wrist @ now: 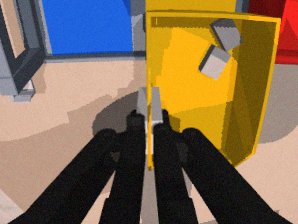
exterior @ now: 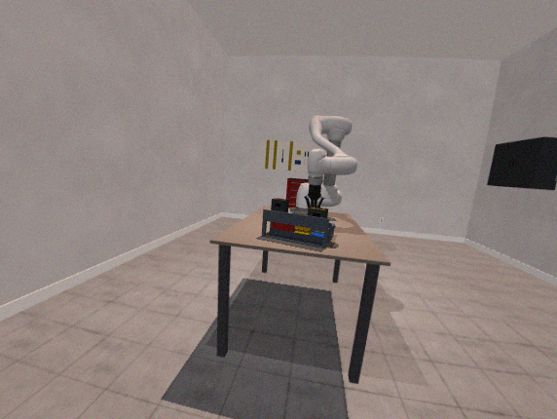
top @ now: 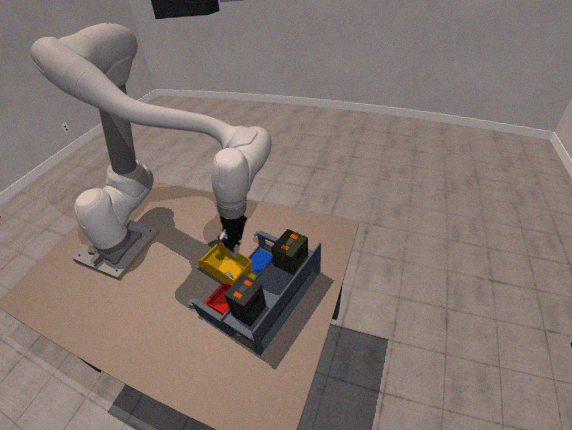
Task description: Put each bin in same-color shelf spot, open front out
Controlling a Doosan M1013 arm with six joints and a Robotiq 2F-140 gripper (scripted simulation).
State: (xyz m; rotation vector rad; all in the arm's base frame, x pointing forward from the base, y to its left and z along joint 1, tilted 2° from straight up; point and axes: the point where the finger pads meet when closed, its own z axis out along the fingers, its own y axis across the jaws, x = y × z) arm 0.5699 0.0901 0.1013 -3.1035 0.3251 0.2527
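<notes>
The yellow bin lies 5 cm to the right of my hand, 4 cm below it and 2 cm behind it. Round my hand: red bin (18 cm to the right, 7 cm below, 7 cm ahead); then grey shelf (19 cm ahead, 9 cm to the right, 1 cm below).
</notes>
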